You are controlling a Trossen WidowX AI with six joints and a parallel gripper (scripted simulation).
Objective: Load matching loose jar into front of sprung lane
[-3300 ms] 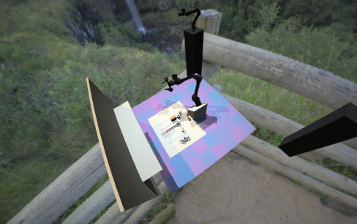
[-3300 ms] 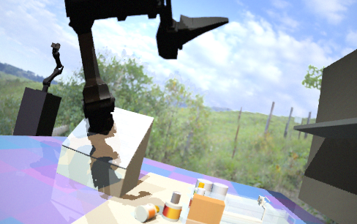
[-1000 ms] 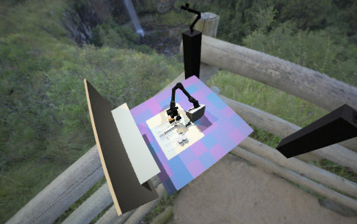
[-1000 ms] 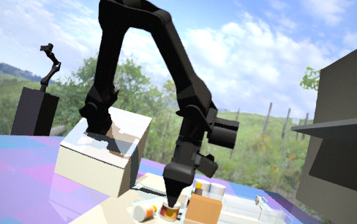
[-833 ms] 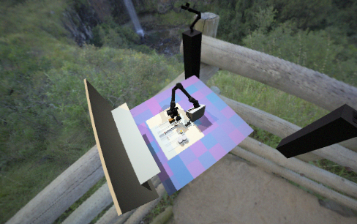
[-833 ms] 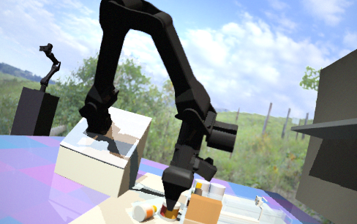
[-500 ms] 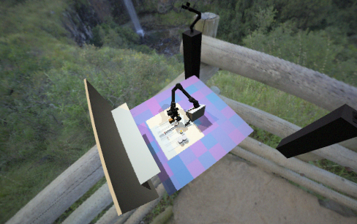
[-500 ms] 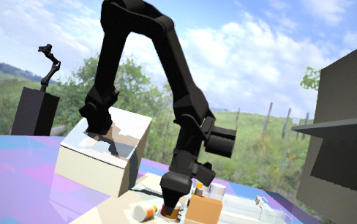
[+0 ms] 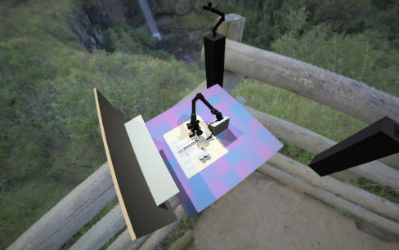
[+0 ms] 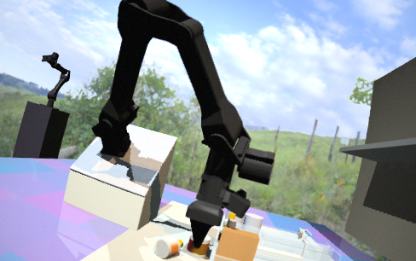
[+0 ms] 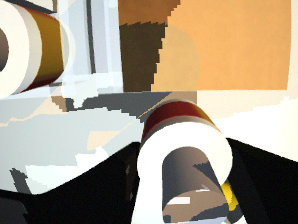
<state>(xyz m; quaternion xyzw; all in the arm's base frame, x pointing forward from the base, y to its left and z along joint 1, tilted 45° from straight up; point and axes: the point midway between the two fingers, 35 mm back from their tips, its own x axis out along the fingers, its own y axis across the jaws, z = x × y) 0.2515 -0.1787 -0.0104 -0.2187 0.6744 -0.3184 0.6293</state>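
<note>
The tan block is 80 mm ahead of my gripper tip, 10 mm to the right of it and 10 mm above it. Round my gripper tip: clear lane: 220 mm ahead, 80 mm to the left, 10 mm below.
</note>
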